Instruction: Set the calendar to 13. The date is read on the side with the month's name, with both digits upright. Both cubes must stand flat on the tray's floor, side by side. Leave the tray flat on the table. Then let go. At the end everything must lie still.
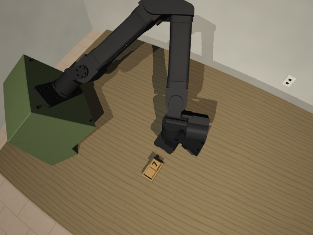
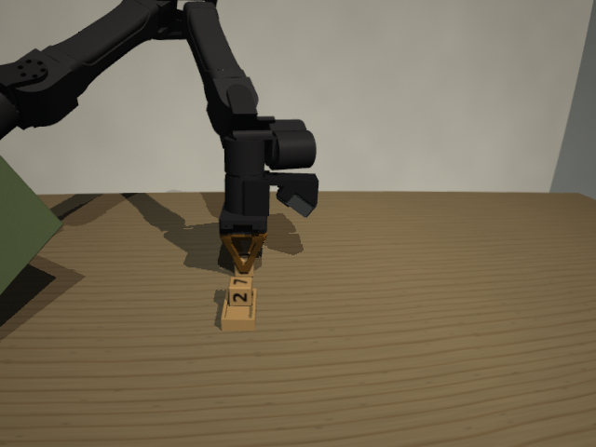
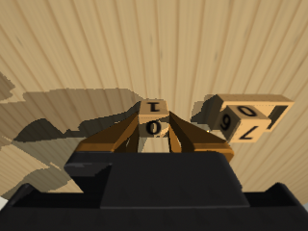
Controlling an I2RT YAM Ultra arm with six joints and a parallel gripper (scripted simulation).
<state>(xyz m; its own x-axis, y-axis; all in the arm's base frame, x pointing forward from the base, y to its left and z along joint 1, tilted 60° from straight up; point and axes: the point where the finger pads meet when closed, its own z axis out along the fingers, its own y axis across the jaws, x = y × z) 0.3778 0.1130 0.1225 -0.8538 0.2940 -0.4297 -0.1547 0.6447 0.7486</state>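
The wooden cube lies right at my hand. Round my hand: wooden tray (2 cm ahead, 11 cm to the right, 1 cm below).
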